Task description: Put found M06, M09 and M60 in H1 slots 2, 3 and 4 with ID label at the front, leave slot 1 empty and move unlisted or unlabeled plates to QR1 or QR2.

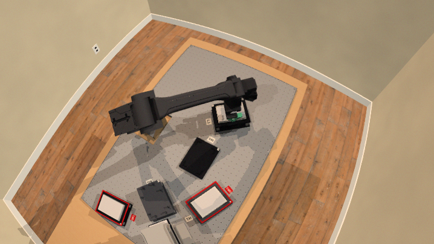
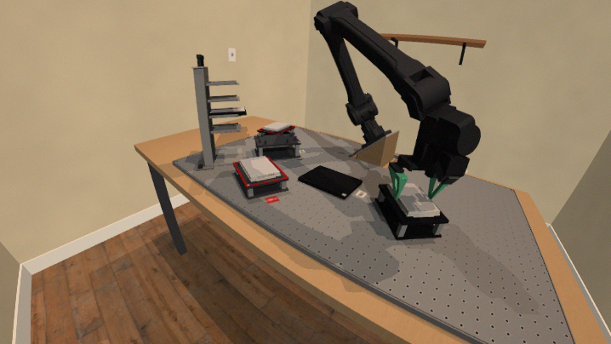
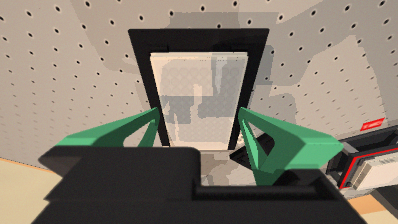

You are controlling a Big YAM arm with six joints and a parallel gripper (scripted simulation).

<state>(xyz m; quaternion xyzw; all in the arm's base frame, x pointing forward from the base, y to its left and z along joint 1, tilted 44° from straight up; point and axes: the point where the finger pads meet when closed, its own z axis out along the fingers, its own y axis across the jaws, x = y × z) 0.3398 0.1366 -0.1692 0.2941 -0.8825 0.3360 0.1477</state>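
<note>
My hand is 20 mm above the raised black nest L1. From my hand the other things lie so: flat black recovery nest N6: 250 mm to the right, 60 mm below, 30 mm behind; H1 deck label: 520 mm to the right, 70 mm below, 70 mm ahead; L1 deck label: 80 mm behind, 70 mm to the right, 70 mm below.
</note>
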